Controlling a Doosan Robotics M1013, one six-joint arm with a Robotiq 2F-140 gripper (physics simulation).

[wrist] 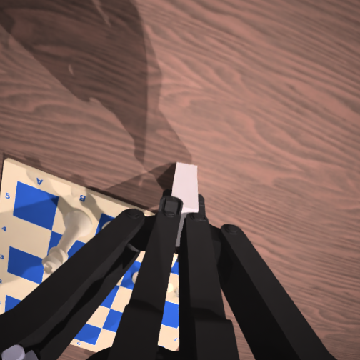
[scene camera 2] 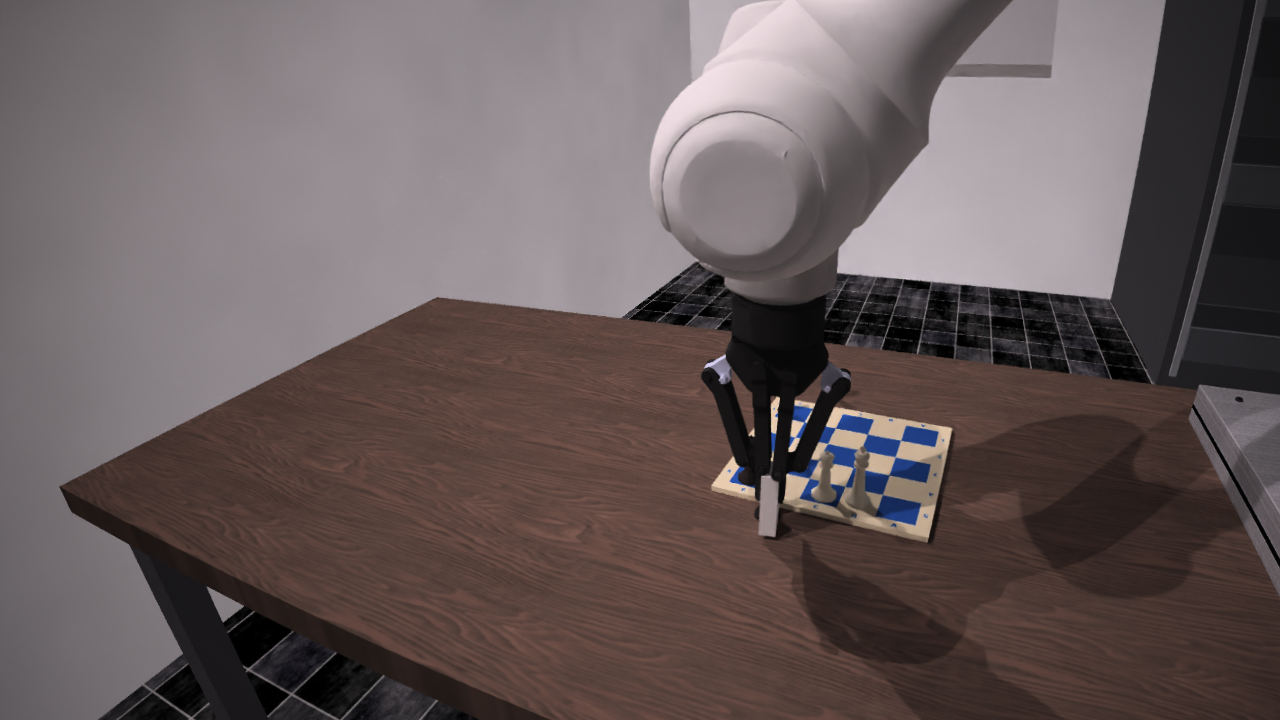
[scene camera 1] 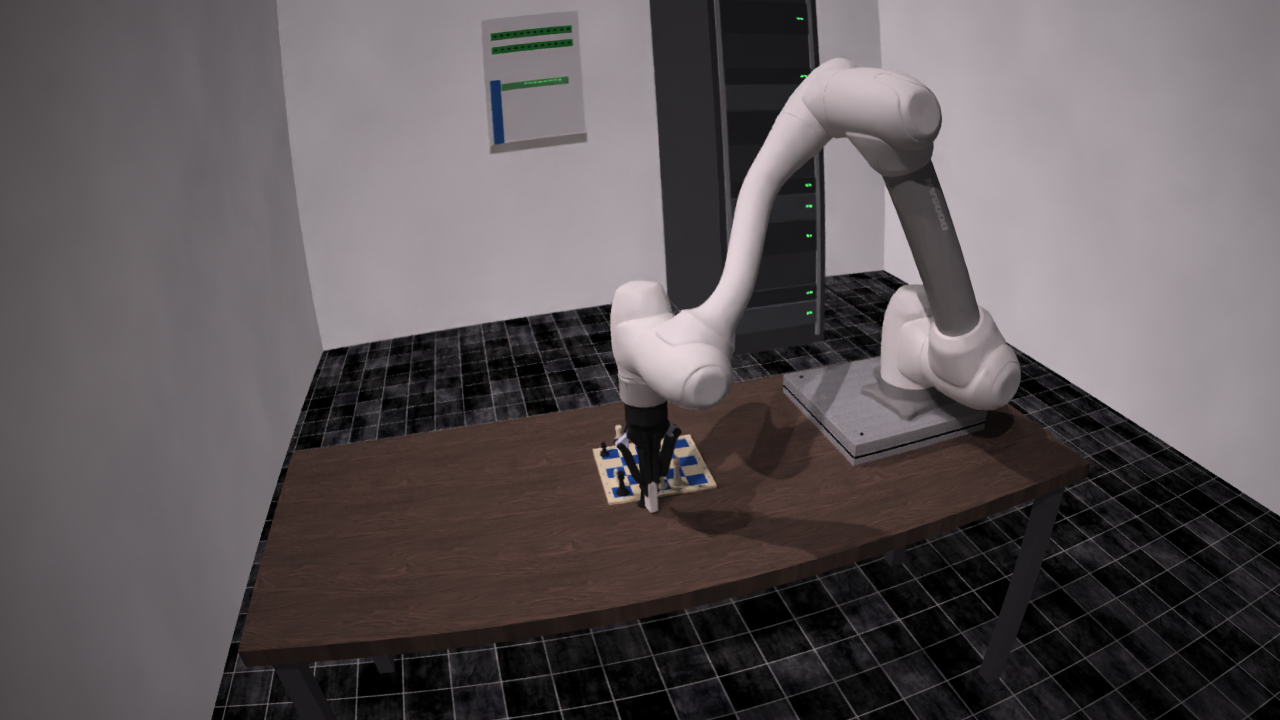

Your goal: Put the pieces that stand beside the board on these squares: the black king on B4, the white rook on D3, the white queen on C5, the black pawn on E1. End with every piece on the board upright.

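Places are measured from the arm's base along level axes (x back, y right, z up), in centimetres.
Pixels of known places: gripper, between the fingertips: (scene camera 2: 768, 527) (scene camera 1: 651, 508); arm's base, origin of its link: (scene camera 1: 908, 397).
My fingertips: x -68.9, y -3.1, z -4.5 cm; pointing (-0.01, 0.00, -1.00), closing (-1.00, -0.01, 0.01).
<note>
For each thing: its top centre in the pictures, then the offset to it from my fingertips. "*": a spot on its surface instead.
- black king, centre of its top: (scene camera 2: 769, 460) (scene camera 1: 642, 477) dx -0.4, dy +2.6, dz +5.8 cm
- white queen, centre of its top: (scene camera 2: 827, 450) (scene camera 1: 660, 464) dx +4.9, dy +6.2, dz +5.3 cm
- black pawn, centre of its top: (scene camera 1: 603, 442) dx -0.6, dy +23.4, dz +3.2 cm
- white rook, centre of its top: (scene camera 1: 618, 426) dx +5.1, dy +29.2, dz +2.7 cm
- board, a spot on its surface: (scene camera 2: 936, 488) * dx +16.2, dy +9.4, dz +0.0 cm
- tall white piece, centre of its top: (scene camera 2: 863, 446) (scene camera 1: 676, 456) dx +8.2, dy +5.8, dz +6.3 cm
- black piece, centre of its top: (scene camera 1: 620, 470) dx -2.8, dy +7.8, dz +5.3 cm
My gripper (scene camera 1: 651, 497) (scene camera 2: 768, 507) (wrist: 183, 179) is shut and empty, upright and low beside the board's row-5 edge. The black king (scene camera 1: 640, 502) (scene camera 2: 758, 514) is mostly hidden behind the fingertips; its contact with them cannot be told. The white queen (scene camera 1: 664, 482) (scene camera 2: 825, 479) stands upright on C5, mostly hidden by the fingers in the wrist view. The black pawn (scene camera 1: 604, 450) stands at the board's far corner, E1. The white rook (scene camera 1: 617, 431) stands behind the far edge, partly hidden. The board (scene camera 1: 708, 484) (scene camera 2: 936, 488) (wrist: 10, 175) lies flat.
A tall white piece (scene camera 1: 677, 473) (scene camera 2: 860, 481) (wrist: 76, 225) stands on B5, close to the queen. Another black piece (scene camera 1: 621, 484) stands on E5, close to the gripper. Small white pieces around D4 and E4 are partly hidden by the fingers in the wrist view.
</note>
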